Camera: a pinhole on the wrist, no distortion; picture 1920 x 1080 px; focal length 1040.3 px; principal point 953.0 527.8 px. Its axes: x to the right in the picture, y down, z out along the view. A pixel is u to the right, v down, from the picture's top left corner.
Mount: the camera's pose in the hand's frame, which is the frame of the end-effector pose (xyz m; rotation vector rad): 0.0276 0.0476 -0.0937 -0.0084 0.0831 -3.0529
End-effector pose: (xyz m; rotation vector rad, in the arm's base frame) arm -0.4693 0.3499 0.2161 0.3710 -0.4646 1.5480
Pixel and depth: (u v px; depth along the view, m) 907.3 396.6 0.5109
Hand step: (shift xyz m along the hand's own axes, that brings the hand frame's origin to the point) 0.0484 0.0860 0.4199
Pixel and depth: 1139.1 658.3 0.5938
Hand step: -0.0670 -0.0679 0.4955
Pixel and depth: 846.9 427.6 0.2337
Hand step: 0.0512 0.0594 0.1408
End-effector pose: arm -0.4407 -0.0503 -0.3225 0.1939 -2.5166 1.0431
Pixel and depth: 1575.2 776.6 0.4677
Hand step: -0.2376 -0.1134 0.3681
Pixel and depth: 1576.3 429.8 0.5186
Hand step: -0.2821 0.0410 0.4278
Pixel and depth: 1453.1 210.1 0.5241
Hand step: -0.2332 0.1564 0.4391
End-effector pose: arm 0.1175 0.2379 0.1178 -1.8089 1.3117 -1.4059
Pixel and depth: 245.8 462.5 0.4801
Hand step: 0.3539 0.0802 0.3863
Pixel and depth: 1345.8 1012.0 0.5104
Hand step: -0.1396 -0.2332 0.4036
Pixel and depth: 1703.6 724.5 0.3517
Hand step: -0.2166 -0.0598 0.2546
